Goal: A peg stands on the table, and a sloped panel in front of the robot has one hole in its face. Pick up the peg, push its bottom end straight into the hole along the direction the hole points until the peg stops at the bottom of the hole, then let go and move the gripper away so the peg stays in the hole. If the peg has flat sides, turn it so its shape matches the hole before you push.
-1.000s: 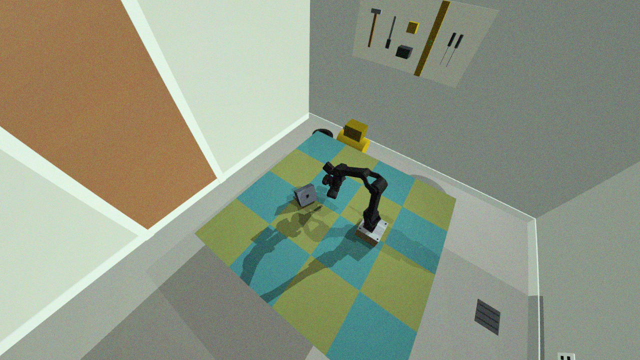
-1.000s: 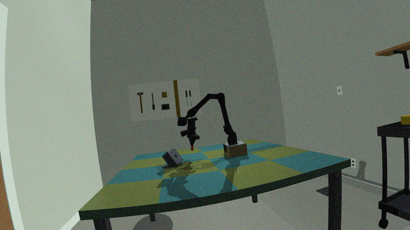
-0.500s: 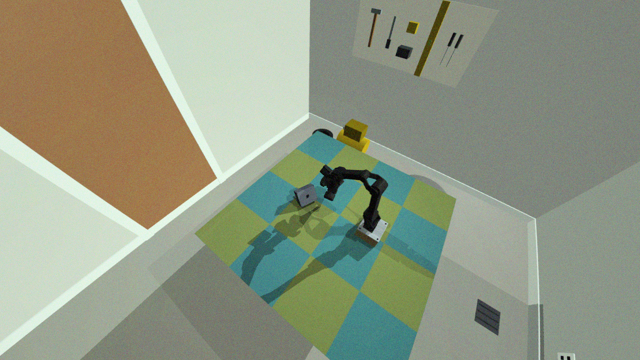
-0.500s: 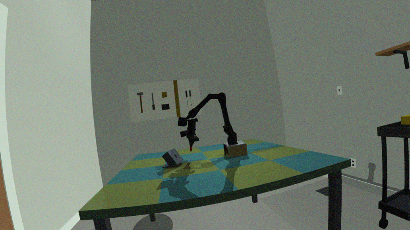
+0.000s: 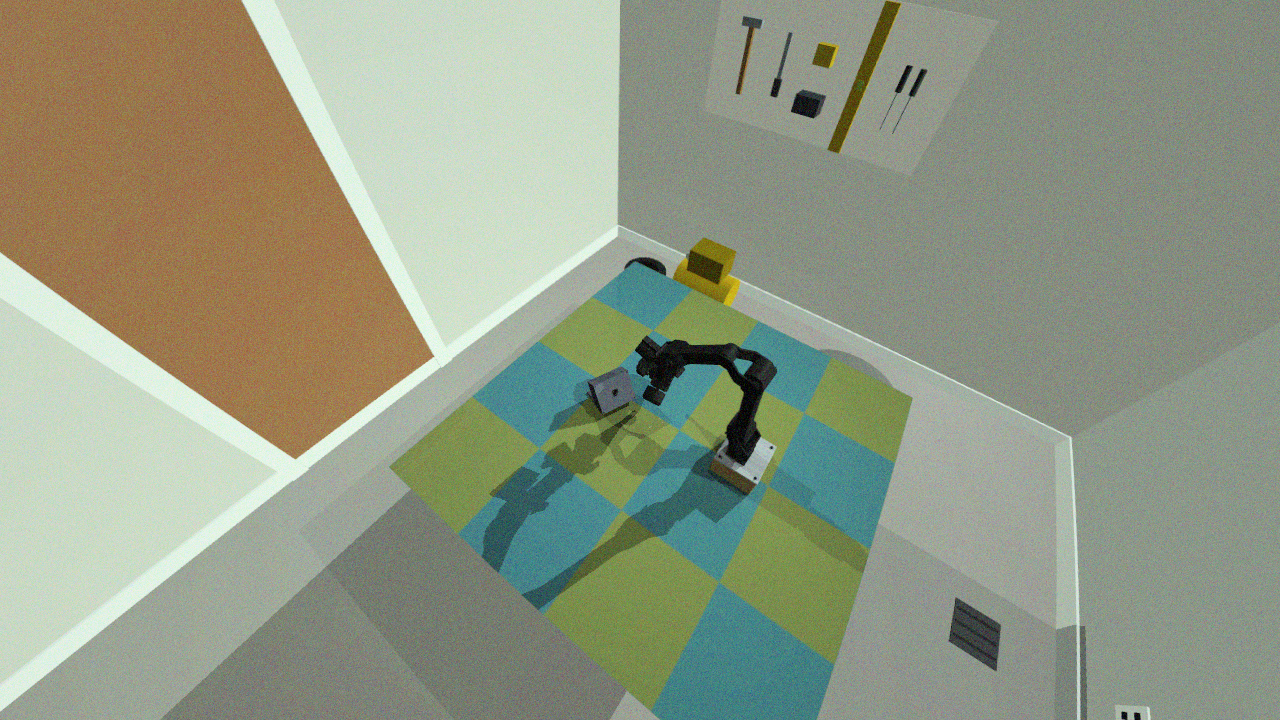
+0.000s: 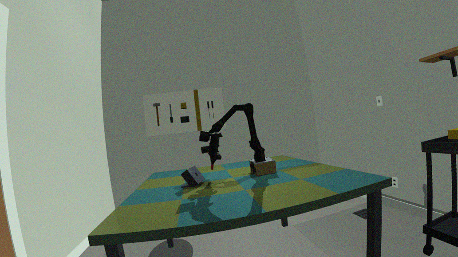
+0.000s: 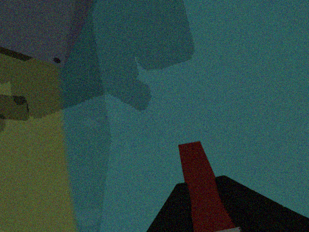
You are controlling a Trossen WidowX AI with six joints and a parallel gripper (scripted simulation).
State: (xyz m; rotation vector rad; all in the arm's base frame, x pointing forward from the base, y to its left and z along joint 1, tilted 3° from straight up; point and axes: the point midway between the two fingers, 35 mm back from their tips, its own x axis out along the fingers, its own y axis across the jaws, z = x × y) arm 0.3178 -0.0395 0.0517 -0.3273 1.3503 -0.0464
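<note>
My gripper tip is now 13 cm short of the grey sloped panel, 10 cm to the right of it and 5 cm above it. Round my gripper tip: red square-sided peg 2 cm above, 1 cm behind.
</note>
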